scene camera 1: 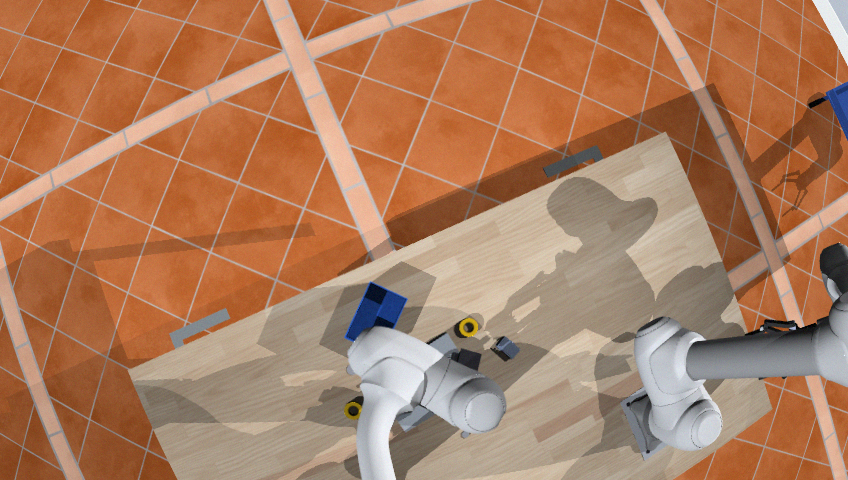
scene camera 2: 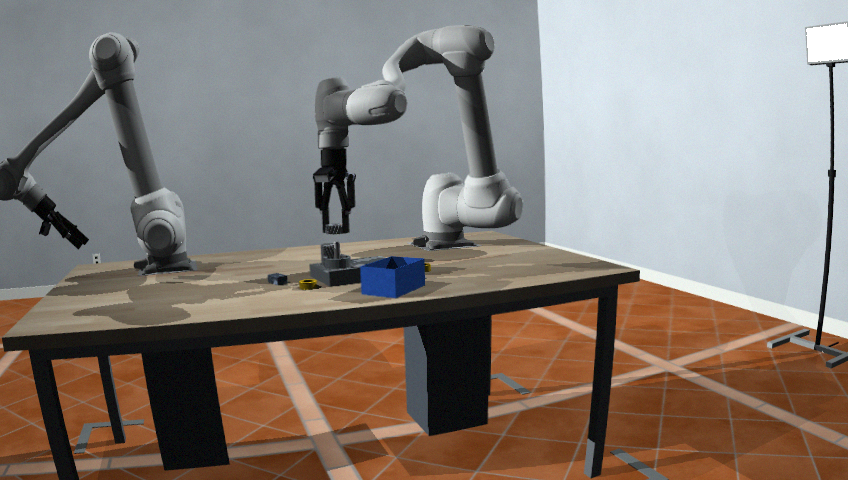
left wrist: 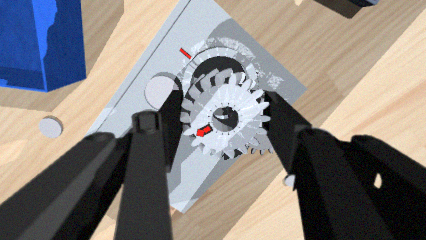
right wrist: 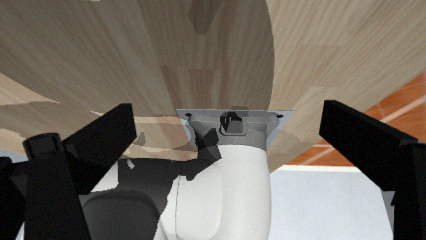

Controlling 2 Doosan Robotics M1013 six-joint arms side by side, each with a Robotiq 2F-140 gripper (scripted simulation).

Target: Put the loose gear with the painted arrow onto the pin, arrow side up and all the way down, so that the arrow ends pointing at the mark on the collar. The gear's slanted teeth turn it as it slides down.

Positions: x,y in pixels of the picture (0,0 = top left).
Labels:
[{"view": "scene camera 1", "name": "grey base plate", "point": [407,421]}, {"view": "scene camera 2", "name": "my left gripper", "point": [336,232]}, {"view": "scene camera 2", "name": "my right gripper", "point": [83,244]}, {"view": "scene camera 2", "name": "blue bin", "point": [392,277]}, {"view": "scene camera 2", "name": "grey base plate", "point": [335,269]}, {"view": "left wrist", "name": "my left gripper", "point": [223,108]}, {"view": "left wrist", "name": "grey base plate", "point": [183,44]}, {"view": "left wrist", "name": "gear with arrow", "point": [216,89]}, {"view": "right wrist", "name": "my right gripper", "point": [227,119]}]

